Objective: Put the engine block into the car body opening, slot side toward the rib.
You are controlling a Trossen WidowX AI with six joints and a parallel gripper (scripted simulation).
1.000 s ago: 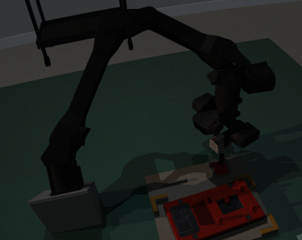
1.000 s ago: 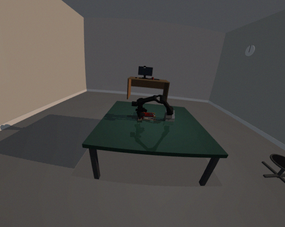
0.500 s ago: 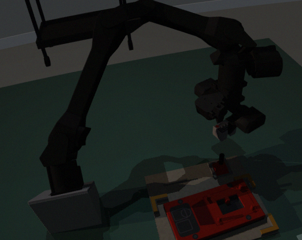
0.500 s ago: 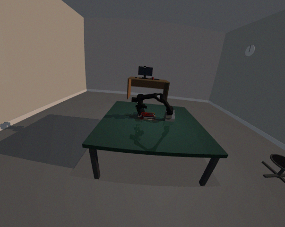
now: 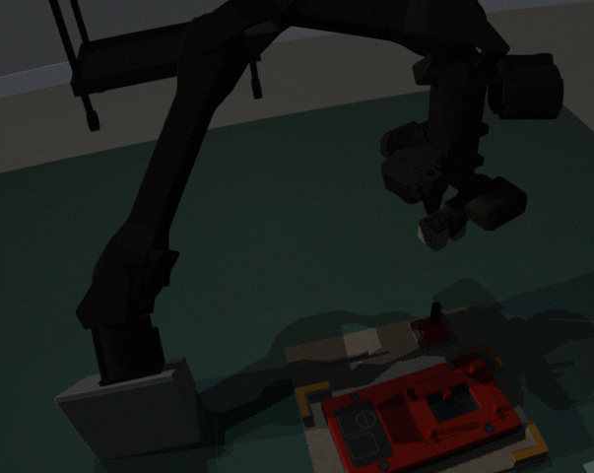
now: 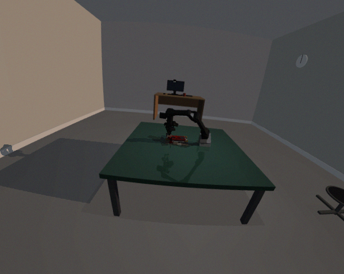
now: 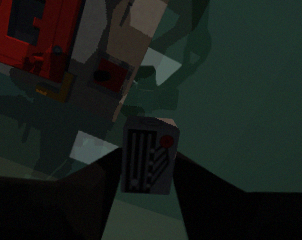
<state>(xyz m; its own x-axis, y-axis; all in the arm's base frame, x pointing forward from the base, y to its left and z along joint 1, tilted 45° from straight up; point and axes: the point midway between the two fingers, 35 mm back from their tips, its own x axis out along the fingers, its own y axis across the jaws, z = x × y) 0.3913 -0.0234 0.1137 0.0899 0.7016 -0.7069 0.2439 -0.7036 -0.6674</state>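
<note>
My gripper tip is 9 cm above the grey holder, 7 cm to the left of it and 4 cm past it. From my gripper tip the other things lie so: engine block: 1 cm below.
</note>
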